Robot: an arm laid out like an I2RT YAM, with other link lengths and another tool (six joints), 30 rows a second.
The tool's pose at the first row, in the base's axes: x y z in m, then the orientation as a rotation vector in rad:
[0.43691, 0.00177, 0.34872, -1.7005, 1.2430, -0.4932]
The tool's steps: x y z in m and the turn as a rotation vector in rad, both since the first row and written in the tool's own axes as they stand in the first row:
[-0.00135, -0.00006, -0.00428, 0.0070, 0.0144, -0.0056]
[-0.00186, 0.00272, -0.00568, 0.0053, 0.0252, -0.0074]
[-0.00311, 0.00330, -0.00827, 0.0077, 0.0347, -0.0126]
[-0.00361, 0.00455, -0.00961, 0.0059, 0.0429, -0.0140]
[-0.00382, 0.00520, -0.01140, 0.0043, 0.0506, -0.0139]
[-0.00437, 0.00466, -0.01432, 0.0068, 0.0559, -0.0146]
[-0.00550, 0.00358, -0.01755, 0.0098, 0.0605, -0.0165]
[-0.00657, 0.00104, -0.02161, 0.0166, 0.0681, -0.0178]
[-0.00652, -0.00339, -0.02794, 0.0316, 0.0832, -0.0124]
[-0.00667, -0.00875, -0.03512, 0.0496, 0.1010, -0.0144]
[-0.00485, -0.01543, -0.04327, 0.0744, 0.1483, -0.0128]
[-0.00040, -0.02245, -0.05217, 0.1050, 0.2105, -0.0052]
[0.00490, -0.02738, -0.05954, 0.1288, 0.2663, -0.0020]
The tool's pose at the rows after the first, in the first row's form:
[0.43316, 0.00106, 0.35108, -1.6977, 1.2458, -0.5134]
[0.43046, 0.00077, 0.34947, -1.6997, 1.2528, -0.5234]
[0.42770, 0.00070, 0.35046, -1.7007, 1.2543, -0.5364]
[0.42584, 0.00049, 0.35013, -1.7026, 1.2598, -0.5438]
[0.42407, -0.00015, 0.35046, -1.7034, 1.2661, -0.5499]
[0.42192, -0.00095, 0.35243, -1.7014, 1.2682, -0.5565]
[0.41958, -0.00134, 0.35512, -1.6998, 1.2686, -0.5634]
[0.41738, -0.00209, 0.35944, -1.6944, 1.2699, -0.5748]
[0.41490, -0.00477, 0.36625, -1.6766, 1.2780, -0.5933]
[0.41217, -0.00762, 0.37430, -1.6611, 1.2807, -0.6203]
[0.41018, -0.01260, 0.38355, -1.6339, 1.3033, -0.6754]
[0.40887, -0.02025, 0.39293, -1.5946, 1.3374, -0.7433]
[0.40798, -0.02807, 0.39962, -1.5634, 1.3659, -0.8044]

